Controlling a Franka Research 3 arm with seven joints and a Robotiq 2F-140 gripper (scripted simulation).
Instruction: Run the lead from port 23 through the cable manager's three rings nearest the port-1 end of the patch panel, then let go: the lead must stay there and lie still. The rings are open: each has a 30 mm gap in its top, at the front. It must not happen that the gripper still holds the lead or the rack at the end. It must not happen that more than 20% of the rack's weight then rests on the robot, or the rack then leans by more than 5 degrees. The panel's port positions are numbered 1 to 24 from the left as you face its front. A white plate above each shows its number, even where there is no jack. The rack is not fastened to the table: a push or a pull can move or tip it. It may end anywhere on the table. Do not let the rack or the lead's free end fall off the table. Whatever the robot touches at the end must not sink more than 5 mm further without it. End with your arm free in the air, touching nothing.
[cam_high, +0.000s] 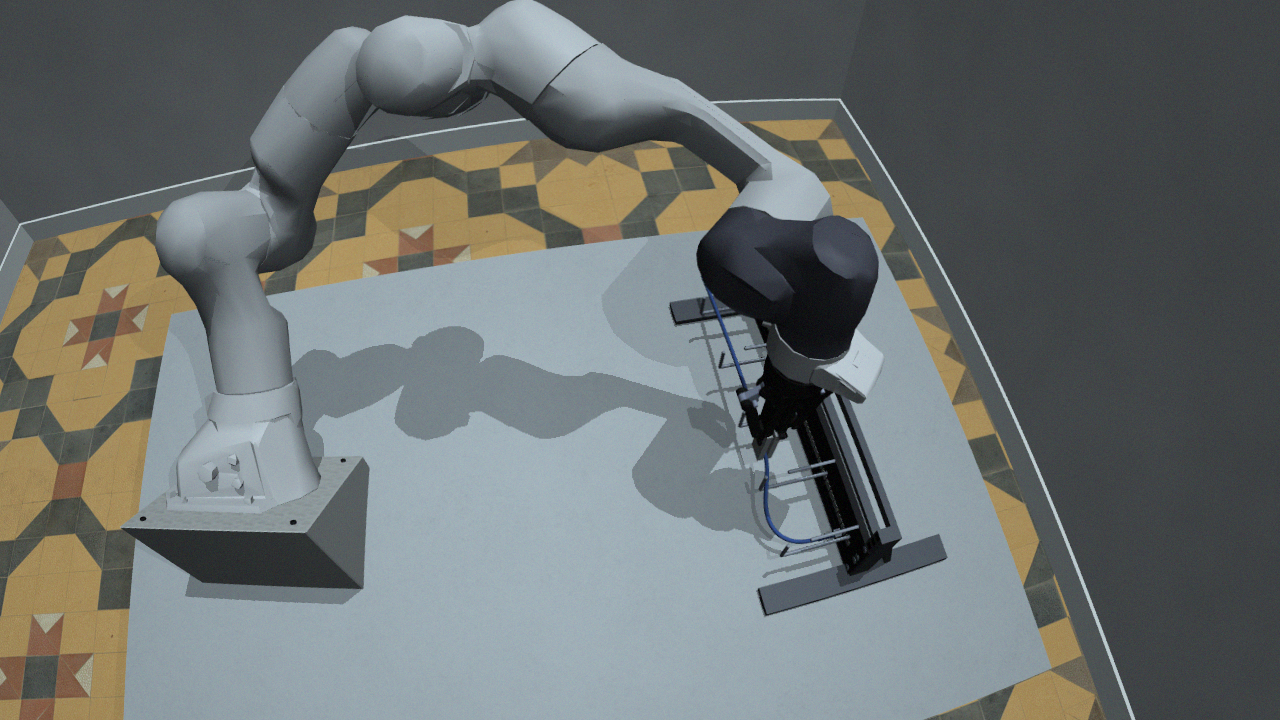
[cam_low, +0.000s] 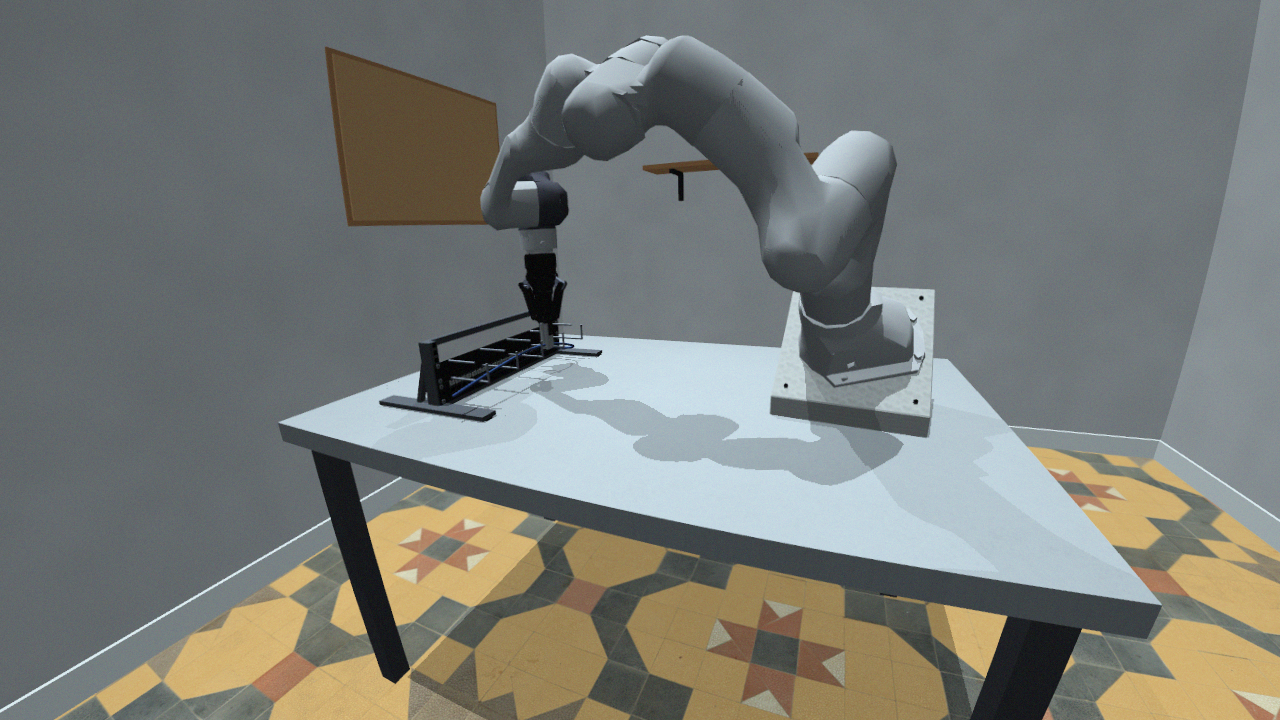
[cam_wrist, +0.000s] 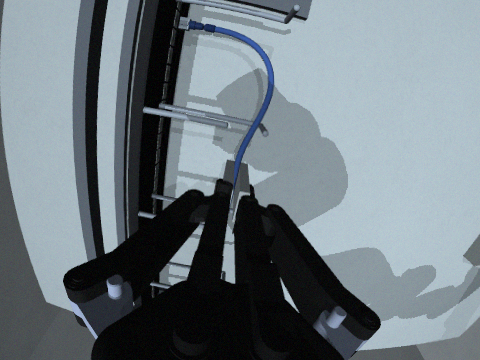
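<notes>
My gripper is now 100 mm short of the rack, 50 mm to the right of it and 30 mm above it.
</notes>
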